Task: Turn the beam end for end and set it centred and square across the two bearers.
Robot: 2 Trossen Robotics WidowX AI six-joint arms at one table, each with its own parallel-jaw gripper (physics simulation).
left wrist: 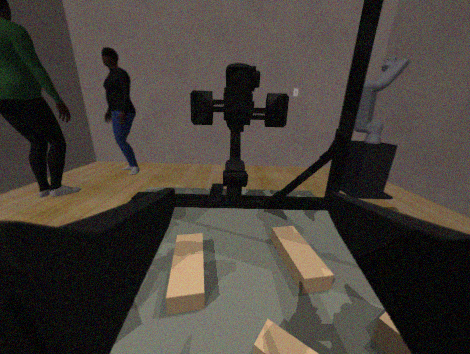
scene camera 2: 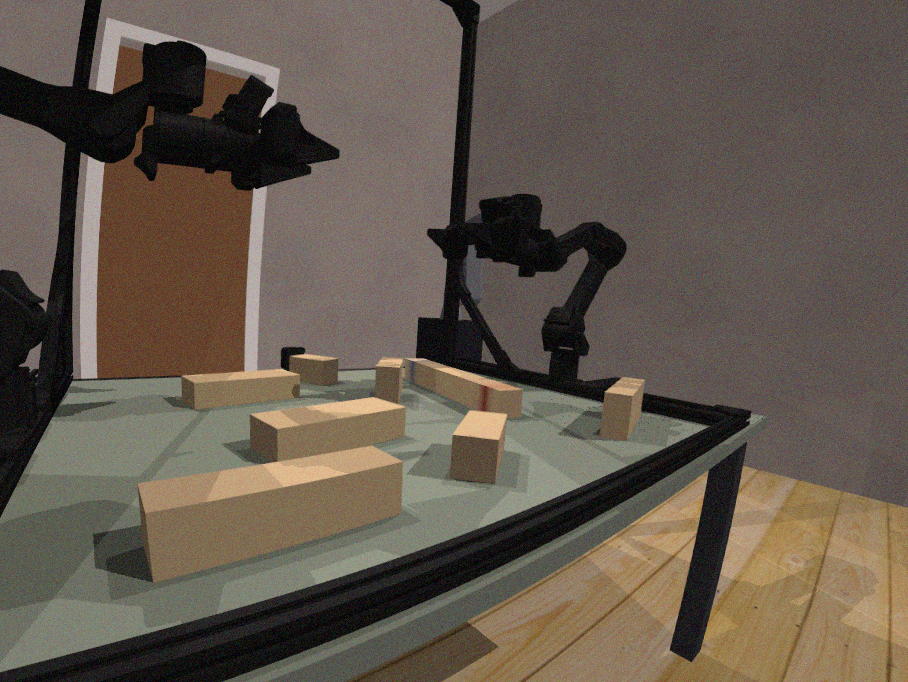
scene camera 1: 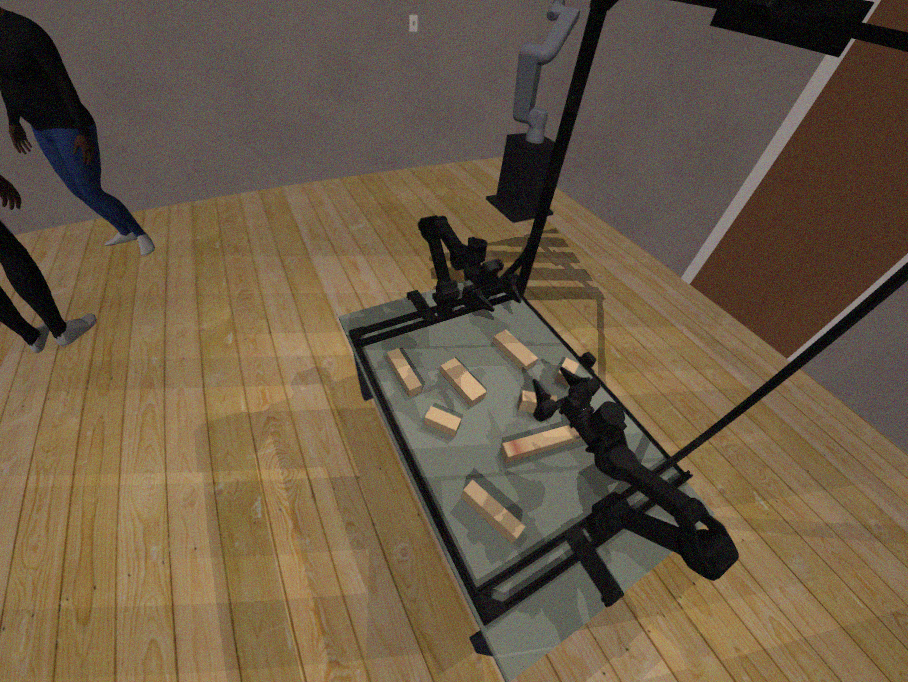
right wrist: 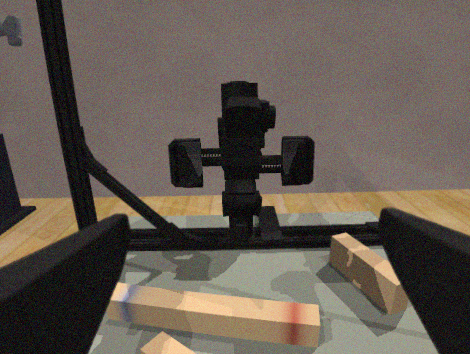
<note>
My left gripper [scene camera 2: 444, 229] is open and holds nothing. Also in view: a beam [scene camera 2: 482, 394]. My right gripper [scene camera 2: 324, 162] is open, with nothing in its grasp.
The beam is seen too in scene camera 1 [scene camera 1: 541, 442] and in the right wrist view [right wrist: 245, 318]. My left gripper also shows in the left wrist view [left wrist: 251, 197], in scene camera 1 [scene camera 1: 547, 373] and in the right wrist view [right wrist: 243, 179]. My right gripper shows as well in the left wrist view [left wrist: 241, 105], in scene camera 1 [scene camera 1: 507, 306] and in the right wrist view [right wrist: 254, 223]. The left wrist view misses the beam: it is out of frame.
</note>
